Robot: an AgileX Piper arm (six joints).
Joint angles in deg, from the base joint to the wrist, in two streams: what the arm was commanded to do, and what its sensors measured. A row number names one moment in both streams.
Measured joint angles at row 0:
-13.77, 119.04, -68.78, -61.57, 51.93, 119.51
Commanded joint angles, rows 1 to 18:
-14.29, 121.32, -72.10, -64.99, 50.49, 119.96
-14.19, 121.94, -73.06, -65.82, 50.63, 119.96
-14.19, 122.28, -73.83, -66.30, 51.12, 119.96
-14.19, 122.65, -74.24, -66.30, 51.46, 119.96
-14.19, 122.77, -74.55, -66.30, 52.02, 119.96
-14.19, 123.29, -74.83, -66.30, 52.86, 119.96
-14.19, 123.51, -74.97, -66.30, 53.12, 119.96
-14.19, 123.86, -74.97, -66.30, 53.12, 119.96
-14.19, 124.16, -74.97, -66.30, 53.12, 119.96
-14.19, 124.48, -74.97, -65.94, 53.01, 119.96
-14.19, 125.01, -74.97, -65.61, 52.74, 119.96
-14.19, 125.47, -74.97, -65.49, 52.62, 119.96
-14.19, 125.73, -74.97, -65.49, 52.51, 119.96
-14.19, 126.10, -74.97, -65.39, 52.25, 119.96
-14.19, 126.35, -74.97, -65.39, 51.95, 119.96
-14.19, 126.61, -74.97, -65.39, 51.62, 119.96
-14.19, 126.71, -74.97, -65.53, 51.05, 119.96
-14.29, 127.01, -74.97, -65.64, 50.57, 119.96
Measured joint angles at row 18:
-13.99, 126.38, -74.75, -65.18, 52.05, 119.55
